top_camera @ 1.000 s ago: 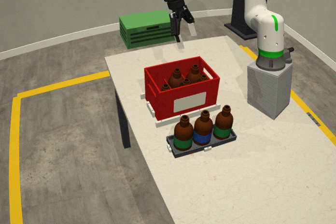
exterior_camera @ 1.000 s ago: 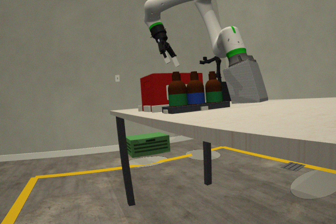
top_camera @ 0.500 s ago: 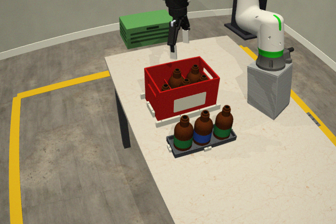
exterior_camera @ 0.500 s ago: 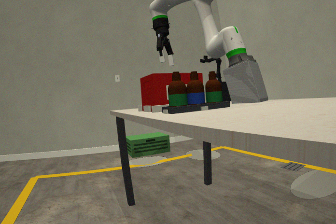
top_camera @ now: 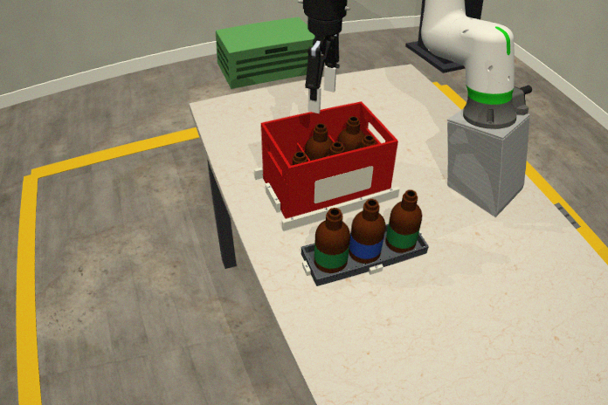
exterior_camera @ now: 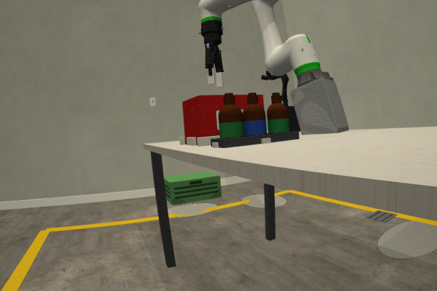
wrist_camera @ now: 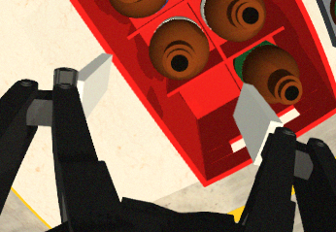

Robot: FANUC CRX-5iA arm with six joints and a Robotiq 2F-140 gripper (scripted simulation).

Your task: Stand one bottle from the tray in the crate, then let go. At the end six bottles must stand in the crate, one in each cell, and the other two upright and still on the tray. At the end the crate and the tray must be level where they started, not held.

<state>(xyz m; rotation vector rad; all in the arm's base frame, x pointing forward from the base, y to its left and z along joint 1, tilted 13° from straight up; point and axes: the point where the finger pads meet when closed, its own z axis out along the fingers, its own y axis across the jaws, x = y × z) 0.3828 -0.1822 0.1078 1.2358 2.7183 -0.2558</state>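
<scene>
The glass bottle is 4 cm ahead of my hand, 28 cm to the left of it and 17 cm below it. Round my hand: grey tray 3 cm ahead, 29 cm to the left, 24 cm below; then red crate 4 cm to the left, 17 cm below.
</scene>
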